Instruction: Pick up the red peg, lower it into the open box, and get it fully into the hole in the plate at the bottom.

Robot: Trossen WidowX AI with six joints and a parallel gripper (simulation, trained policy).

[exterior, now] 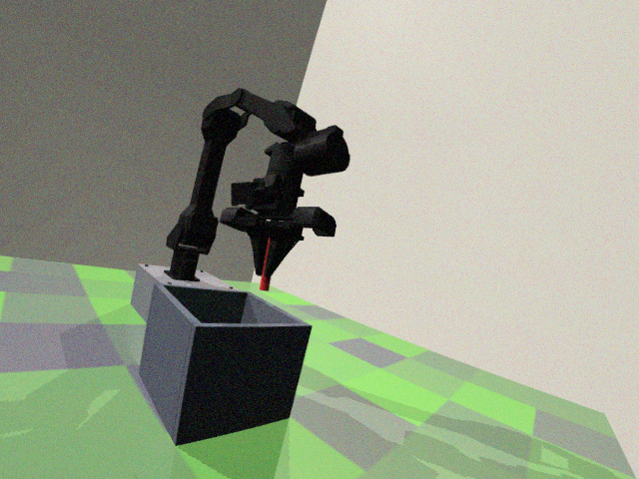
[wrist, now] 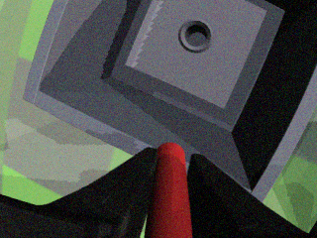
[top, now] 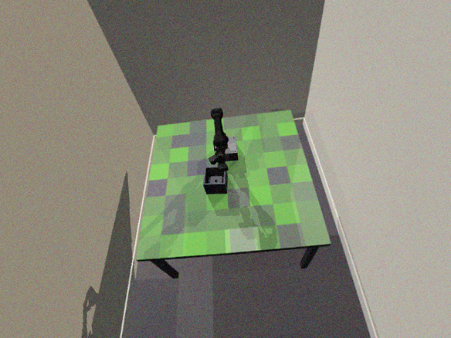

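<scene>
Now: the grey plate 20 mm ahead of my gripper tip, 60 mm to the right of it and 130 mm below it. Round my gripper tip: red peg: 10 mm to the left, 20 mm above.
</scene>
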